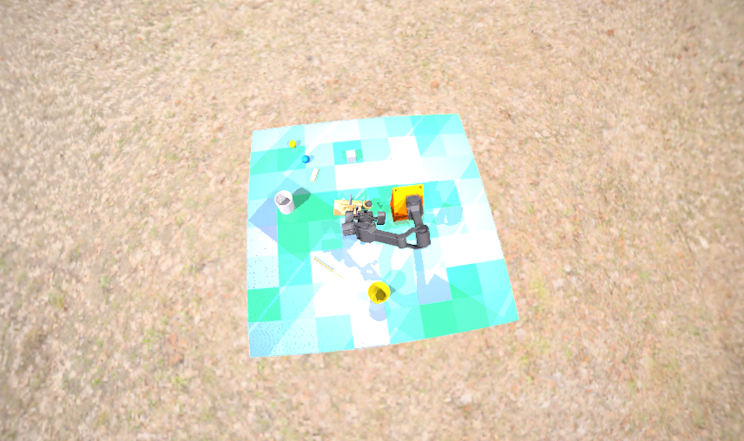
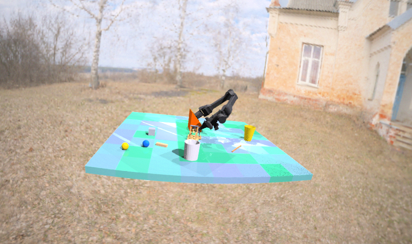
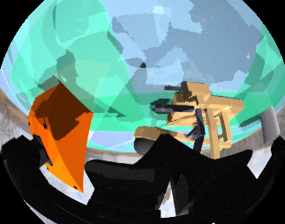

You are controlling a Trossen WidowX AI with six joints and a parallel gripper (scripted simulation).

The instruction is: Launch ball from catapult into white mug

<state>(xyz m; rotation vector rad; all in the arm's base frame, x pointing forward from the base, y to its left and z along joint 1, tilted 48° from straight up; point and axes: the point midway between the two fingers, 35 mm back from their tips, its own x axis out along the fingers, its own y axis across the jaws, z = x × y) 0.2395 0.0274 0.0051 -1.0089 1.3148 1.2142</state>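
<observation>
Now: the black ball 40 mm to the right of my gripper tip and 30 mm behind it. Round my gripper tip: grey cube: 370 mm to the right, 40 mm below, 20 mm ahead; then thin stick: 240 mm to the left, 220 mm ahead, 60 mm below; then wooden catapult: 40 mm ahead, 30 mm to the right, 10 mm below.
</observation>
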